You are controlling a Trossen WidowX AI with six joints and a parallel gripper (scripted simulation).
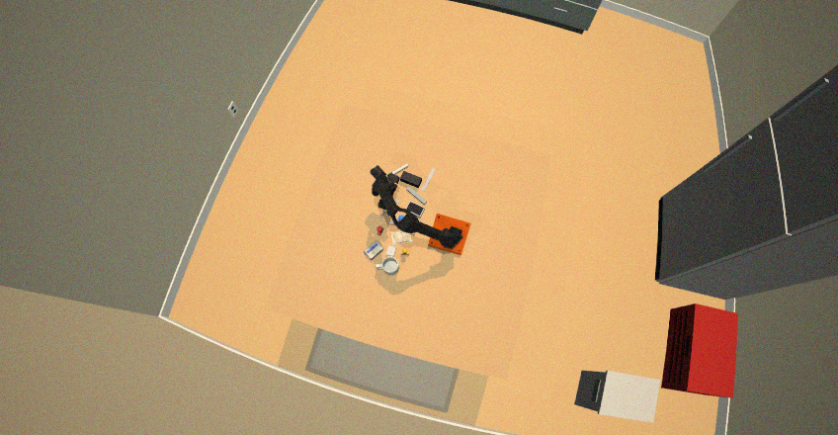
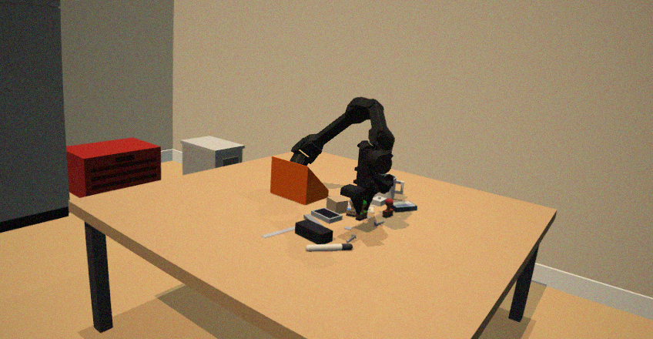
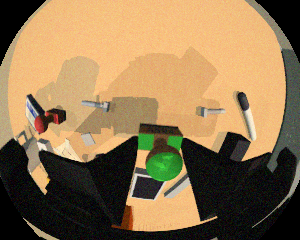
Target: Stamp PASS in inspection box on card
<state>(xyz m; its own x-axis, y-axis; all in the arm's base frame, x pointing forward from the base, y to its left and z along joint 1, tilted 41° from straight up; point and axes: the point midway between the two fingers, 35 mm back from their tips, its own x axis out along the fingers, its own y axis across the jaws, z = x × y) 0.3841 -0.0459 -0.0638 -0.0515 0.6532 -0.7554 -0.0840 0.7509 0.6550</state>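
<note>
Now: gripper tip 14 cm past the ink pad, 6 cm above it and 1 cm to the left of it. The rest, counted from my gripper tip: blue-knobbed stamp: 9 cm behind, 8 cm to the left, 4 cm below; then green-knobbed stamp: right at my gripper tip; then black block: 16 cm to the right, 6 cm behind, 4 cm below.
</note>
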